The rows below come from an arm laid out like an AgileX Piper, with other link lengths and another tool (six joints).
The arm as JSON. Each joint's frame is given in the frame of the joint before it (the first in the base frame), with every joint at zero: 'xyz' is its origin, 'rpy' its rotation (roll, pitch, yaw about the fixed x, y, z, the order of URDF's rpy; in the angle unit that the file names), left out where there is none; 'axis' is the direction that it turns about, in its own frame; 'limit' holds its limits. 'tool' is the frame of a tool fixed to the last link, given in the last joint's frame.
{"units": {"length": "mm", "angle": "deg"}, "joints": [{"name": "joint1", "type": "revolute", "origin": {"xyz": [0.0, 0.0, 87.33]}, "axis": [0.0, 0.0, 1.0], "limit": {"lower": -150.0, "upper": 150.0}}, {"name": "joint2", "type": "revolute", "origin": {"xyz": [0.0, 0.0, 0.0]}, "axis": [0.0, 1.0, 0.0], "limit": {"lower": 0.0, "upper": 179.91}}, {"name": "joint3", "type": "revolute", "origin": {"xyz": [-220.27, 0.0, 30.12]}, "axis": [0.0, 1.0, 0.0], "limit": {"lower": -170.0, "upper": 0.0}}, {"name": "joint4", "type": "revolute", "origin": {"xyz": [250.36, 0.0, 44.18]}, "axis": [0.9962, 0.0, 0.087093], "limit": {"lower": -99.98, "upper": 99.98}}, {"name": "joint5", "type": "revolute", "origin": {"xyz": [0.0, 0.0, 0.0]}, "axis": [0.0, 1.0, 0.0], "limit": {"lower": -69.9, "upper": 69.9}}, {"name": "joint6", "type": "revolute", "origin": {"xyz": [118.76, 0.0, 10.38]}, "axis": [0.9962, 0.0, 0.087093], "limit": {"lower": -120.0, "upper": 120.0}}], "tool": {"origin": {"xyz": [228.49, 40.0, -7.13], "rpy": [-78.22, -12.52, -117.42]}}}
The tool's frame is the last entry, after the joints.
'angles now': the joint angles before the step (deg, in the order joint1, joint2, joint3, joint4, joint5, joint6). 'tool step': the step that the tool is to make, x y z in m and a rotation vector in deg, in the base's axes. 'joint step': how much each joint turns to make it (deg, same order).
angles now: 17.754 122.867 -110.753 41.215 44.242 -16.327
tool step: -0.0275 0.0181 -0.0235 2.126 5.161 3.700
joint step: 0.100 3.310 -0.025 5.216 3.552 -3.172
